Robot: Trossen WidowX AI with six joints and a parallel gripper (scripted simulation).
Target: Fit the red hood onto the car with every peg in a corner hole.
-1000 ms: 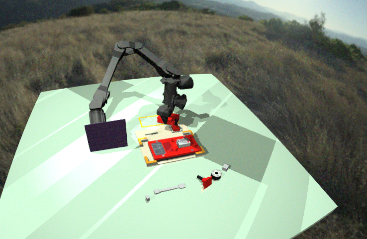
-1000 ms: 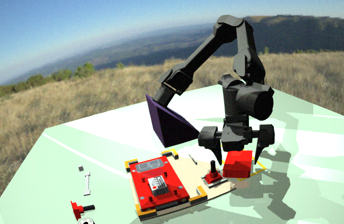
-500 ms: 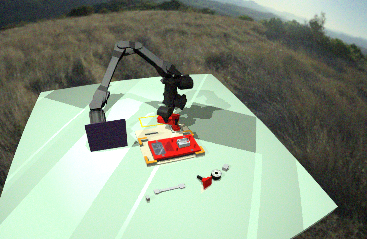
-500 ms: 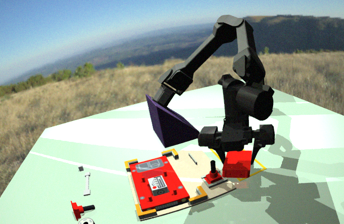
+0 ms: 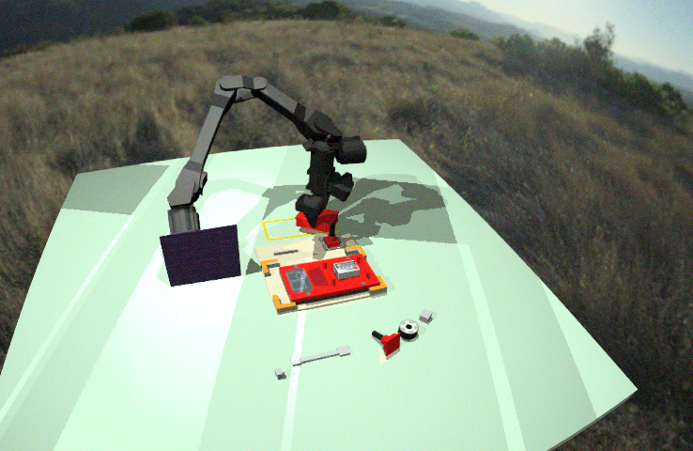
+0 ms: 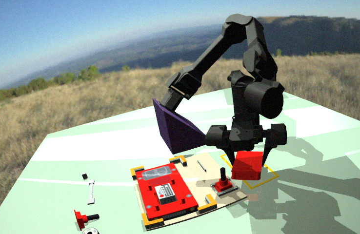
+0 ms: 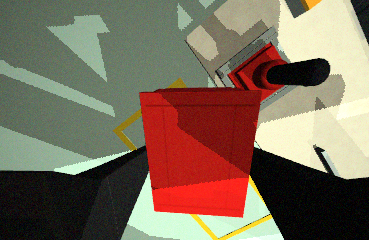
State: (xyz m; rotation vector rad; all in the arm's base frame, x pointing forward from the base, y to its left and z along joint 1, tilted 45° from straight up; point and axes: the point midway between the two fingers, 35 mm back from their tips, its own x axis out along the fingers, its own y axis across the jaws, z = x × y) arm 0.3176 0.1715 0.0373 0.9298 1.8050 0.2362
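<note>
My gripper tip is now 20 cm to the left of the grey engine block, 3 cm short of it and 1 cm above it. The rest, counted from my gripper tip: red hood: 1 cm above; then wheel: 38 cm to the right, 12 cm ahead, 2 cm below; then beige jig: 18 cm to the right, 2 cm below, 2 cm behind.
</note>
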